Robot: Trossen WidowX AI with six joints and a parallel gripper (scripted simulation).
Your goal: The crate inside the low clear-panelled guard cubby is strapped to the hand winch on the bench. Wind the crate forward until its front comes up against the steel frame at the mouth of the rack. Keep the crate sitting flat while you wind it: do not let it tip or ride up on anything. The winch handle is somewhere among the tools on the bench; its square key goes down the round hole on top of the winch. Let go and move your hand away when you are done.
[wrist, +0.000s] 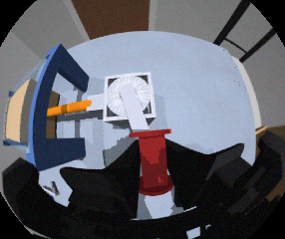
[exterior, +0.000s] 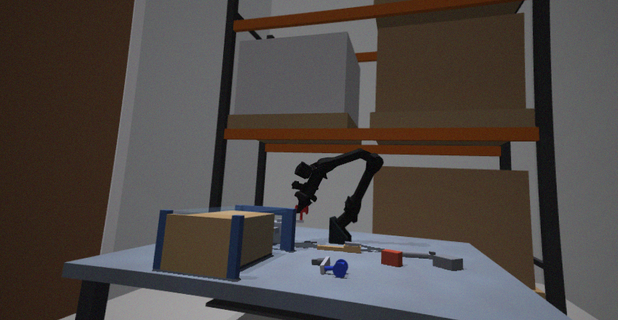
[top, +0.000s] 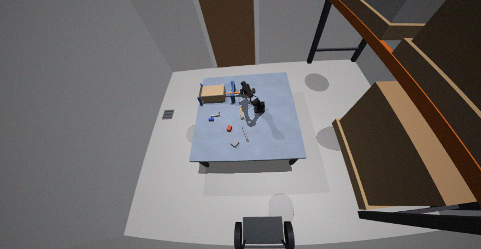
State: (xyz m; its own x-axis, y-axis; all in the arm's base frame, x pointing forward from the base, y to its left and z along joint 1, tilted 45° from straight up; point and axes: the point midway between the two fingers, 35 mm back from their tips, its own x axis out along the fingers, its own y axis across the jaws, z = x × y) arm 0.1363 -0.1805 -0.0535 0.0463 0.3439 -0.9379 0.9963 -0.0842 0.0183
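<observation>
Now: the winch handle 10 mm ahead of my gripper tip, 20 mm to the right of it and 30 mm below it. The rest, counted from my gripper tip: blue frame 180 mm ahead, 90 mm to the right, 30 mm below; red knob 20 mm to the left; grey winch 10 mm ahead, 90 mm to the right, 100 mm below.
</observation>
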